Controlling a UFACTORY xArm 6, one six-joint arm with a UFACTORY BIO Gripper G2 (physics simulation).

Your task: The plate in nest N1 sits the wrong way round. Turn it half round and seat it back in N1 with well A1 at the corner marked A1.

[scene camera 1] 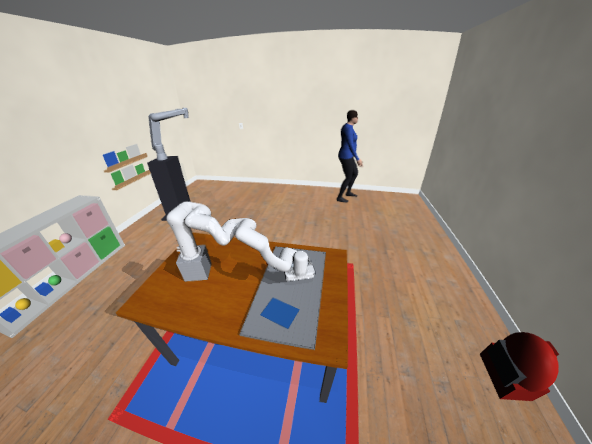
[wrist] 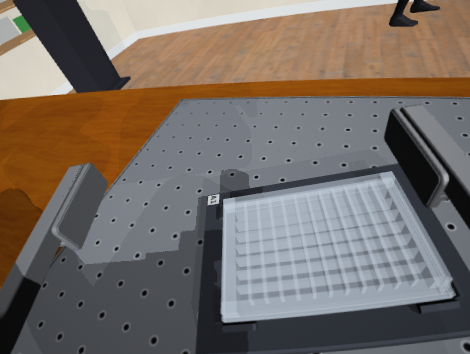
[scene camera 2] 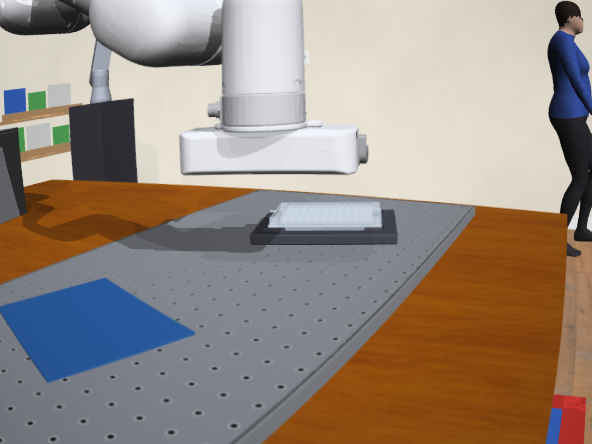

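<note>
A clear well plate (scene camera 2: 326,216) (wrist: 325,245) lies in the dark nest (scene camera 2: 325,239) (wrist: 209,290). The label A1 (wrist: 213,200) marks the nest's upper left corner in the wrist view. Which corner of the plate has well A1 cannot be made out. My gripper (scene camera 1: 300,275) (scene camera 2: 270,152) (wrist: 249,182) is open and empty, above the nest. In the wrist view the plate is nearer the right finger than the left one. The fingers do not show in scene camera 2. The plate and nest are hidden behind the gripper in scene camera 1.
The nest stands on a grey perforated board (scene camera 1: 307,320) (scene camera 2: 280,320) (wrist: 165,150) on the wooden table (scene camera 1: 165,295) (scene camera 2: 425,350). A flat blue square (scene camera 1: 280,313) (scene camera 2: 95,327) lies on the board. A person (scene camera 1: 348,150) (scene camera 2: 570,100) stands beyond the table.
</note>
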